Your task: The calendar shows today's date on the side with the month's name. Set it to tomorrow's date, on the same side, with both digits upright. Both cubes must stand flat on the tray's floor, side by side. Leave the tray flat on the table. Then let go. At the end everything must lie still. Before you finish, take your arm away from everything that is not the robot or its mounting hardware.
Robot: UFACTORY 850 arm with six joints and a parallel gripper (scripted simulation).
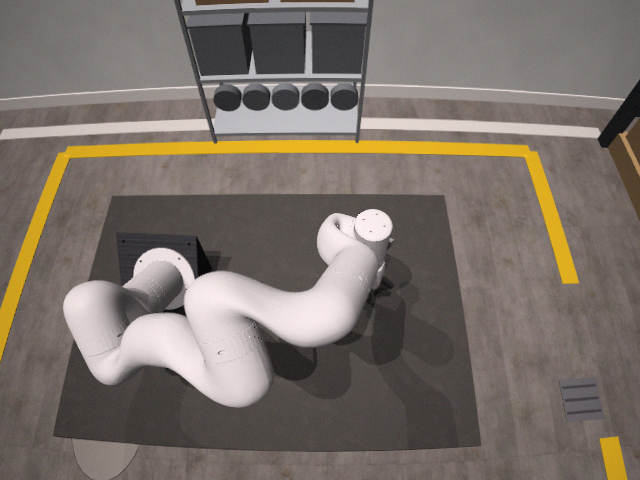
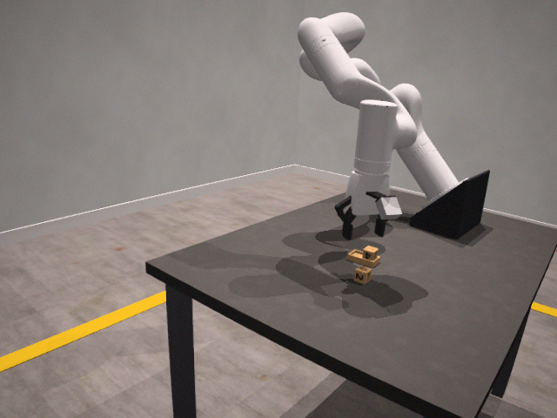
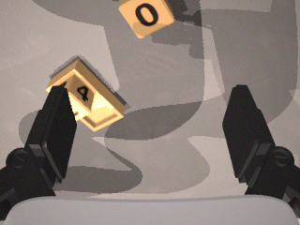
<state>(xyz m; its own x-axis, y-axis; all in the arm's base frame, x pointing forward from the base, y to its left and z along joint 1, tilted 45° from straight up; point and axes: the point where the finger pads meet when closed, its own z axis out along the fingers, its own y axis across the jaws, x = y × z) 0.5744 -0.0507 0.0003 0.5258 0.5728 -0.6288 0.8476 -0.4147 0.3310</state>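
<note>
Now: hand 10 cm above the calendar cube, 2 cm to the right of it and 1 cm short of it. Round my hand: wooden tray 11 cm below, 10 cm behind, 4 cm to the right.
</note>
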